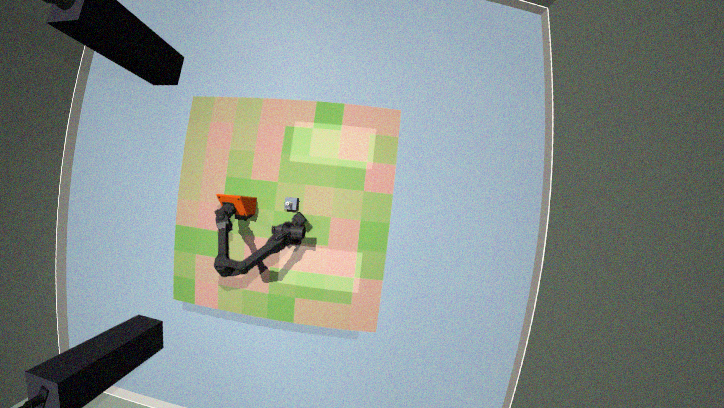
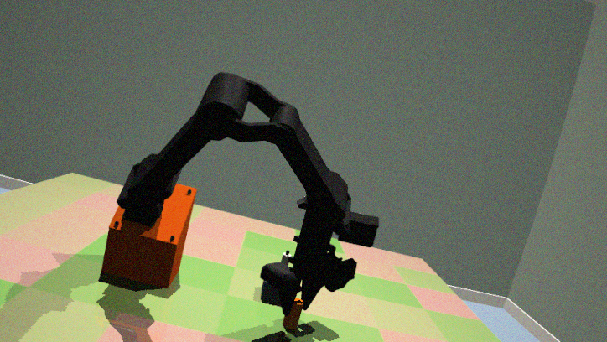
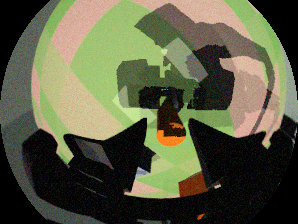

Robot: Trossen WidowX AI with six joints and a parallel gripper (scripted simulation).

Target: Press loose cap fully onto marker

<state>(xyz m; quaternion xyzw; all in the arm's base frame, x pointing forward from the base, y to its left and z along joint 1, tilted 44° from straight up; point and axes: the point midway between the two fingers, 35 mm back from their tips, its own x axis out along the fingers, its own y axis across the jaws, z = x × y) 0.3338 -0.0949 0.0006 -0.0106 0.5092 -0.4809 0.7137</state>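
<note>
Right now the marker cap is right at my gripper tip. From my gripper tip the other things lie so: holder block (30 mm behind, 120 mm to the left, 10 mm below).
</note>
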